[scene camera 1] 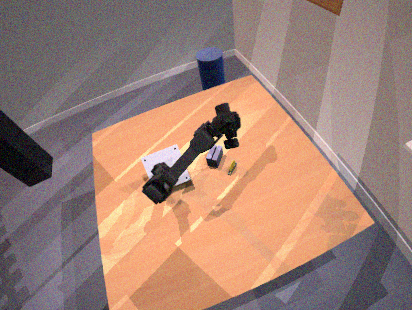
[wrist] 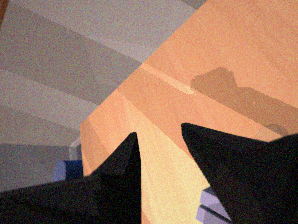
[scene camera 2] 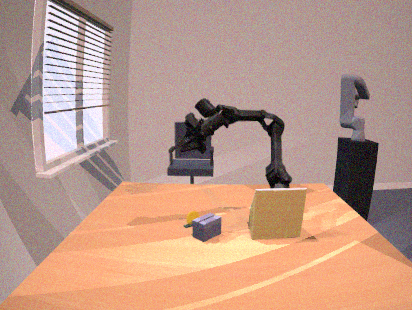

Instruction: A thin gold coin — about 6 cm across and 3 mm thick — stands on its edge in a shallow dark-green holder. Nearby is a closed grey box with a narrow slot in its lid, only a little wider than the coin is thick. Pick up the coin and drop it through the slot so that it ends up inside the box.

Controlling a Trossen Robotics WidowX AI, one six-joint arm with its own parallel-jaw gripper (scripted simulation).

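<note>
On scene camera 2 you'd find my gripper point(scene camera 2: 179, 148), and my gripper is there in the wrist view point(wrist: 159, 133) as well.
</note>
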